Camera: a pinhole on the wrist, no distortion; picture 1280 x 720 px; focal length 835.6 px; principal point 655.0 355.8 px. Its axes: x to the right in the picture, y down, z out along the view. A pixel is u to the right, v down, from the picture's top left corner.
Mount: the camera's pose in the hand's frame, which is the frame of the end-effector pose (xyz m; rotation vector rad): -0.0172 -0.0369 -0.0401 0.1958 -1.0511 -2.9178
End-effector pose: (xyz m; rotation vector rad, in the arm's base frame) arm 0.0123 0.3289 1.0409 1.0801 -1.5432 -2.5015
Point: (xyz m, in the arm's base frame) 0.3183 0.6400 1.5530
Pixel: outside the picture
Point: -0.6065 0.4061 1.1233
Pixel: outside the picture
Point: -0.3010 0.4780 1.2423
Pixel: 357.3 500.0
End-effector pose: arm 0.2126 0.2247 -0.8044 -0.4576 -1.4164 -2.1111
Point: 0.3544 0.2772 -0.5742
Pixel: 492.6 74.3
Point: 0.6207 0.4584 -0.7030
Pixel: 1131.8 279.0
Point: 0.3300 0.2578 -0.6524
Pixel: 545.5 58.7
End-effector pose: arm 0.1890 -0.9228 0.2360 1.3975 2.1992 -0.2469
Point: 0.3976 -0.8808 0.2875
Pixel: outside the picture
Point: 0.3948 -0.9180 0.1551
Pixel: 566.5 193.4
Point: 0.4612 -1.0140 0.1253
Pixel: 758.2 344.3
